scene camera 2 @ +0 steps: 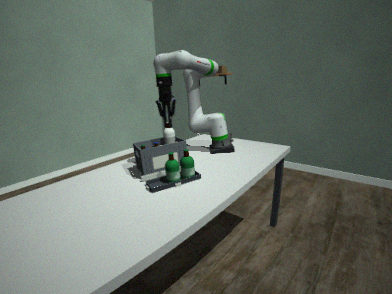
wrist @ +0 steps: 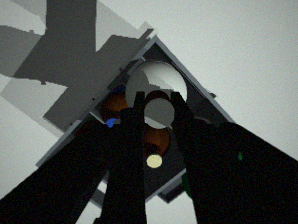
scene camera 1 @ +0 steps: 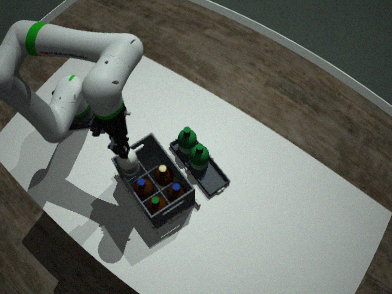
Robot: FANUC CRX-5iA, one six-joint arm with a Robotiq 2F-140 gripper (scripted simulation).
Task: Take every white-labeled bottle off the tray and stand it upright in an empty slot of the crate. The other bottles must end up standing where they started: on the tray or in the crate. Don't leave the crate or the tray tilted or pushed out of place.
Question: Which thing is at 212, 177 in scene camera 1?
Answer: A dark tray.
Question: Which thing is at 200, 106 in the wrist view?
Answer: A dark crate.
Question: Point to a white-labeled bottle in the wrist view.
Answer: At 155, 77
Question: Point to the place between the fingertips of my gripper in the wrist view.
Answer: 157, 104
